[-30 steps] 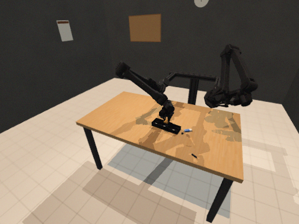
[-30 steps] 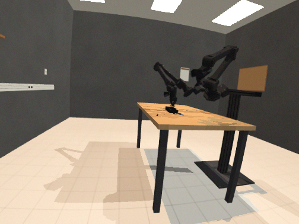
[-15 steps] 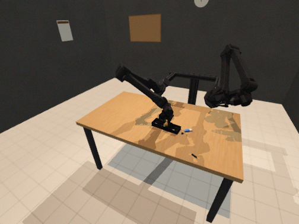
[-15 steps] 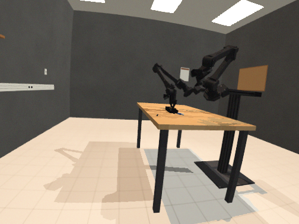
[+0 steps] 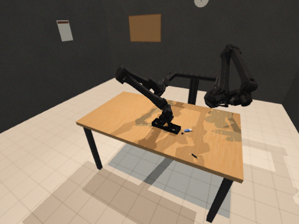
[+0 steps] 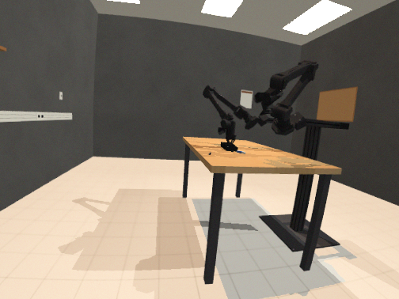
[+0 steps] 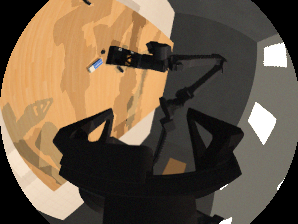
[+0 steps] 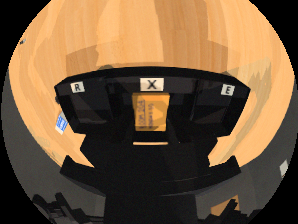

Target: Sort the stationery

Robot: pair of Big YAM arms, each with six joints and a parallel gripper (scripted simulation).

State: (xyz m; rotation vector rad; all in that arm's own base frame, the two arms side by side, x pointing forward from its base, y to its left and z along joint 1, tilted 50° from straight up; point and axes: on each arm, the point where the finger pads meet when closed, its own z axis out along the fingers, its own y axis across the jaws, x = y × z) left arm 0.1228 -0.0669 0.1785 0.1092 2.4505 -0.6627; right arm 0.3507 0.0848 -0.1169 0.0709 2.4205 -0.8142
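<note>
Now: the orange item right at my right hand. The rest, counted from my right hand: blue item 3 cm behind, 20 cm to the left, 2 cm below; then black bin unit 1 cm ahead, 1 cm below.
</note>
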